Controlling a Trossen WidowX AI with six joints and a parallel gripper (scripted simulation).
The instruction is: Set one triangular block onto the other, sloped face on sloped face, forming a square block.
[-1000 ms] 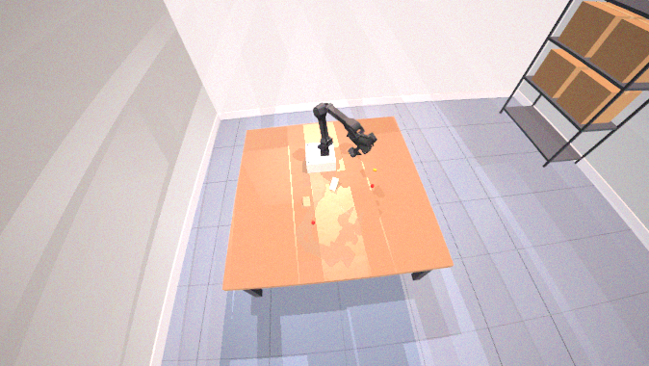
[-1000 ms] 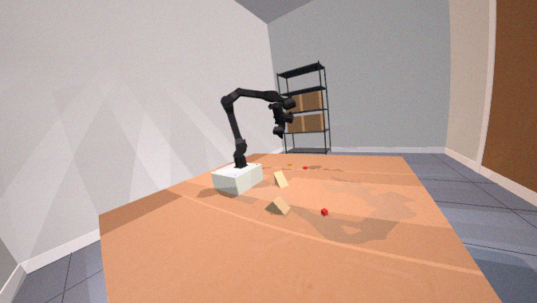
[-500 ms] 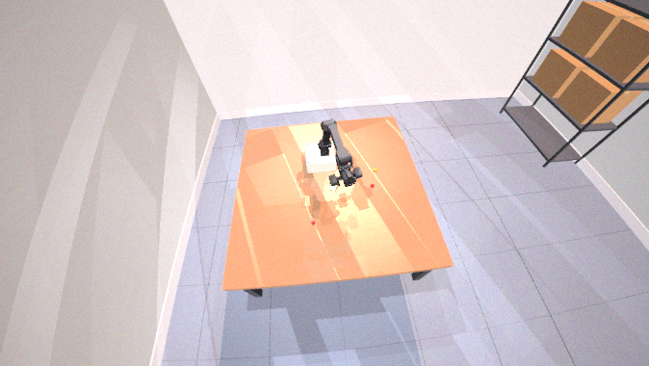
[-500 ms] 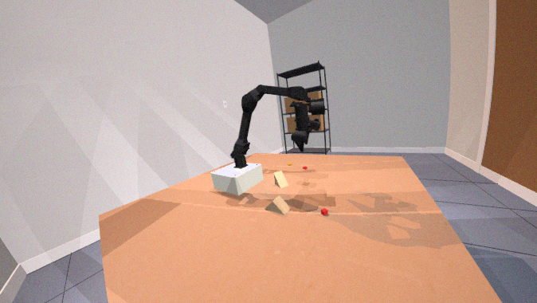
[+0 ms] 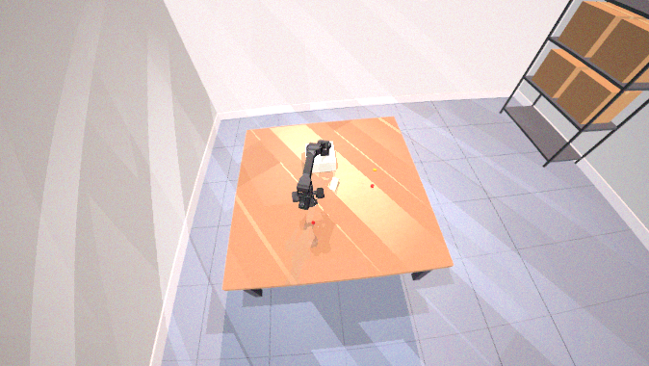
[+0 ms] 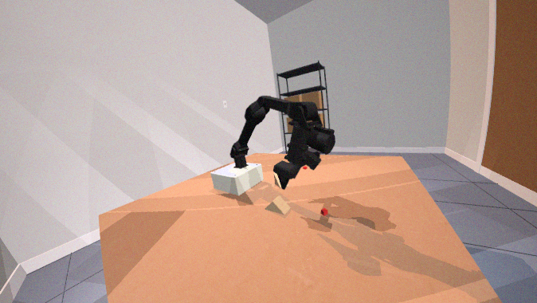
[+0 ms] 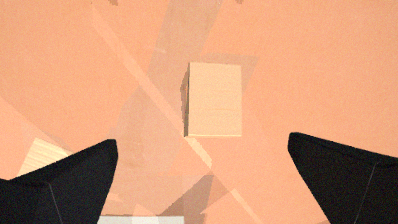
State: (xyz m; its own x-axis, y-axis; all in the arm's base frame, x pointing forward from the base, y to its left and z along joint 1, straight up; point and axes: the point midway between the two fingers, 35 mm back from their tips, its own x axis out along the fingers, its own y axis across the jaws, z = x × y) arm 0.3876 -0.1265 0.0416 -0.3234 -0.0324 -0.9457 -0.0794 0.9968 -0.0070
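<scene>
Now: gripper tip 120 mm short of the small red cube, 10 mm to the right of it and 100 mm above it. The rest, counted from my gripper tip: yellow piece (250 mm behind, 470 mm to the left, 100 mm below).
</scene>
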